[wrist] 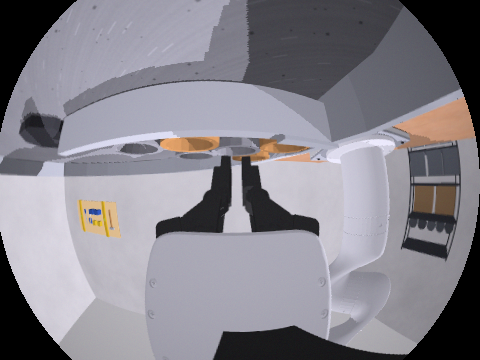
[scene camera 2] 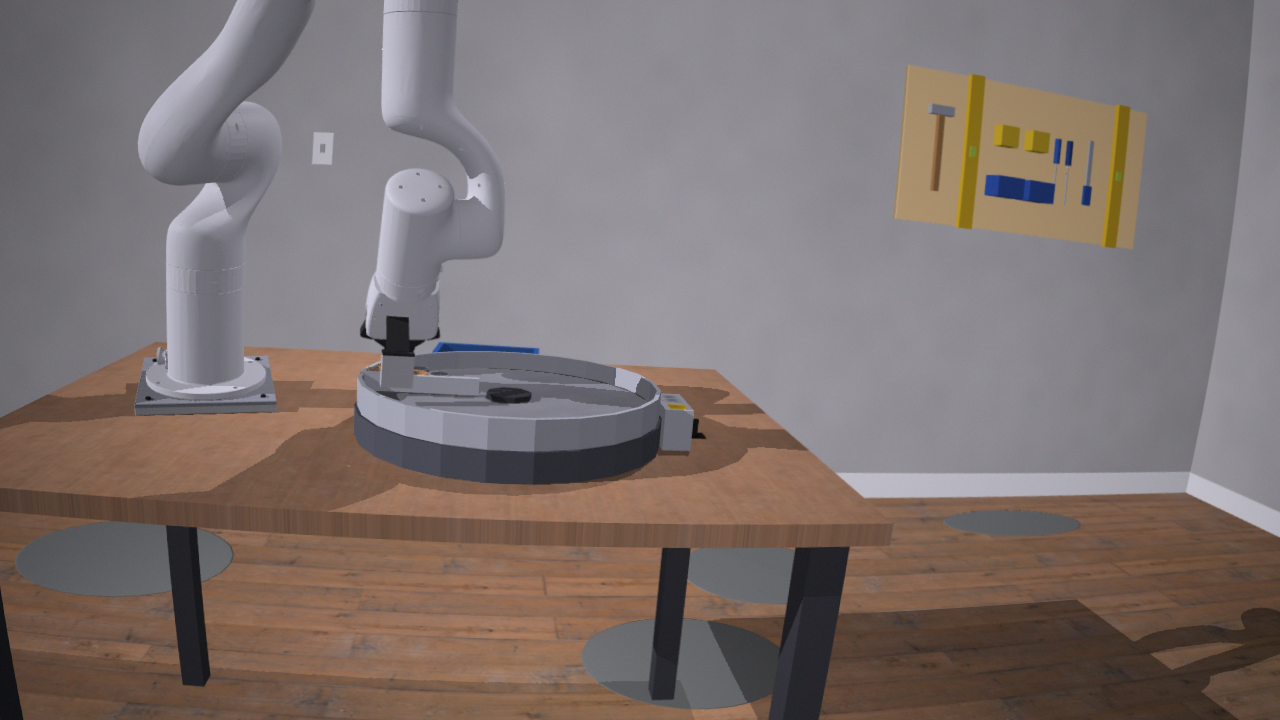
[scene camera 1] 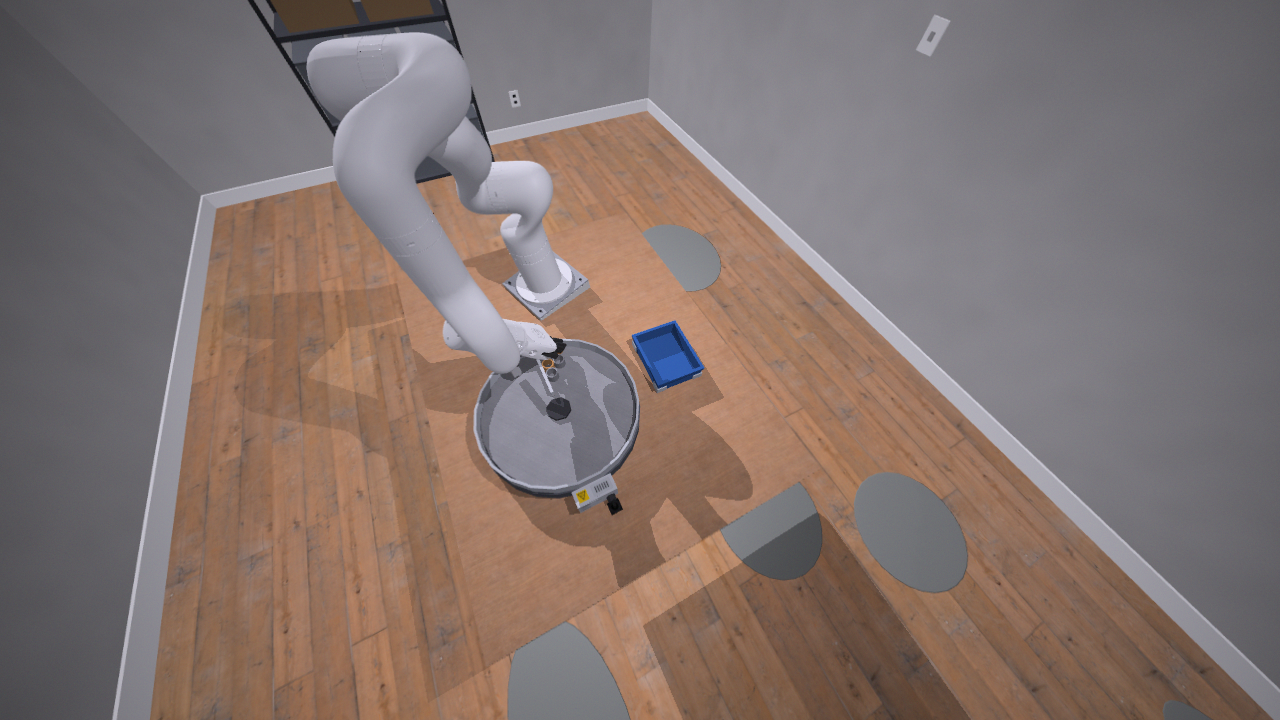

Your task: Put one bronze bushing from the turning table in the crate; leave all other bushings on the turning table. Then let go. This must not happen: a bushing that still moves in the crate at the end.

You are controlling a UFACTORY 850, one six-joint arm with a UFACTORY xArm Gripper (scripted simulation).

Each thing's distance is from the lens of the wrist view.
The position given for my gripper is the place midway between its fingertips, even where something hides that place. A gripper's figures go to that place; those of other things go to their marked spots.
my gripper [wrist: 236,163]: 0.13 m
bronze bushing [wrist: 194,144]: 0.09 m
